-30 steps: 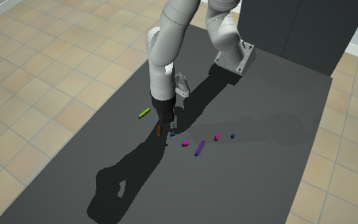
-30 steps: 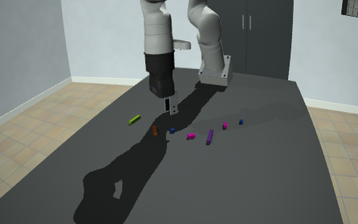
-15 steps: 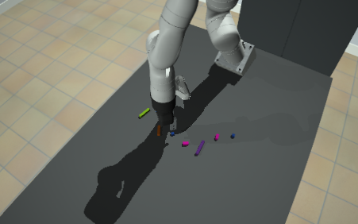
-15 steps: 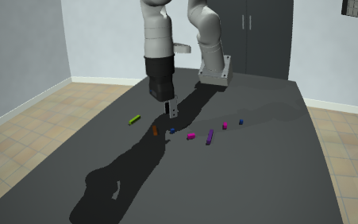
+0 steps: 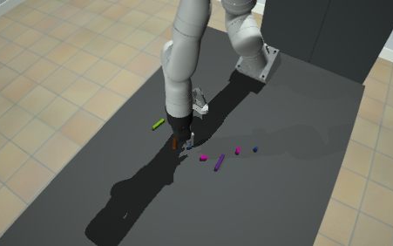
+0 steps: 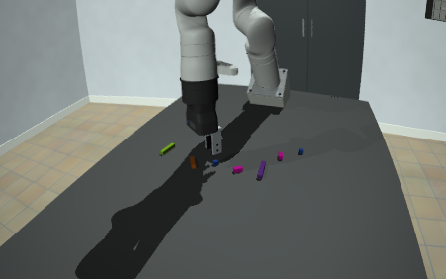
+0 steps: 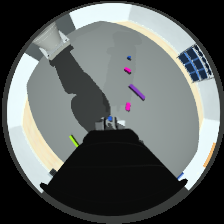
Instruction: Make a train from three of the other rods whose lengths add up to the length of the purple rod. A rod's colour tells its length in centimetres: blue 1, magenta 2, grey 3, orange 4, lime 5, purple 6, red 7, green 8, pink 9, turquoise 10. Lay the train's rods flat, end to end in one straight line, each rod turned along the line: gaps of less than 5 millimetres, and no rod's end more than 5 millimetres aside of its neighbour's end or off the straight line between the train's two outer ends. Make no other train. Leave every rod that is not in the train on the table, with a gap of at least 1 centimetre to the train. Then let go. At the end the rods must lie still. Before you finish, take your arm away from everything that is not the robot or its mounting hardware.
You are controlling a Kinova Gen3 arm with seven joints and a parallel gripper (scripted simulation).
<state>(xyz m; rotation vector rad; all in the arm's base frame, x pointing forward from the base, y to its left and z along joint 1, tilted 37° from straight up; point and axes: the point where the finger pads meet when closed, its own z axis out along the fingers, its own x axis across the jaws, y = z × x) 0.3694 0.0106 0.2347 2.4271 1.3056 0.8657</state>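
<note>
My hand is 20 mm short of the orange rod, 50 mm to the left of it and 50 mm above it. From my hand the other things lie so: lime rod (150 mm to the right, 50 mm below); purple rod (20 mm behind, 110 mm to the left, 50 mm below).
</note>
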